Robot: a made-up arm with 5 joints.
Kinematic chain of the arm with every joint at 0, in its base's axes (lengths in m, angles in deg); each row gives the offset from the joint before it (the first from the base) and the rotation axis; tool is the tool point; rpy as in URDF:
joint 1: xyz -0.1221 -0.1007 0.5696 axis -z
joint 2: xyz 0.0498 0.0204 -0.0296 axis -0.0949 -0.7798 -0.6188
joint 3: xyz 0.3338 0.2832 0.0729 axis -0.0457 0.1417 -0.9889
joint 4: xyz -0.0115 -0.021 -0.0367 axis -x
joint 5: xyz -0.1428 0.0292 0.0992 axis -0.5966 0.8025 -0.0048
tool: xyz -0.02 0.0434 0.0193 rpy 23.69 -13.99 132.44
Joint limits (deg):
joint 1: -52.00..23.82
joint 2: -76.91..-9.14
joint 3: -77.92..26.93
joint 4: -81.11..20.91
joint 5: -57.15..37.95
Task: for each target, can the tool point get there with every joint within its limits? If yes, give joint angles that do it. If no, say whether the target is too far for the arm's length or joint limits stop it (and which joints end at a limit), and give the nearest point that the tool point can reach.
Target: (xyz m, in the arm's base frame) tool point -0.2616 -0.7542 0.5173
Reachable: no: joint limits stop it (at a limit: joint 1, joint 2, joint 4, joint 5) | nearest point 0.2115 -0.1316 0.6025 | short by 0.787 m
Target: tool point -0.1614 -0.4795 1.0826
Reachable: no: joint limits stop it (at a limit: joint 1, joint 2) | nearest point 0.1879 -0.0818 0.6506 | short by 0.683 m
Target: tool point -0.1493 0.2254 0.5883
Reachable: yes | joints -37.48 -46.05 -49.17 -5.01 25.23
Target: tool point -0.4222 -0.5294 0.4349
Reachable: no: joint limits stop it (at a limit: joint 1, joint 2, joint 4, joint 5) | nearest point -0.3333 0.1119 0.5776 | short by 0.663 m
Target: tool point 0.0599 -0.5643 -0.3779
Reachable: no: too far | nearest point 0.2620 0.0465 0.3799 | short by 0.994 m
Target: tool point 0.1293 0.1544 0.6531
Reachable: yes | joints 17.37 -30.55 -18.33 -6.60 -8.17
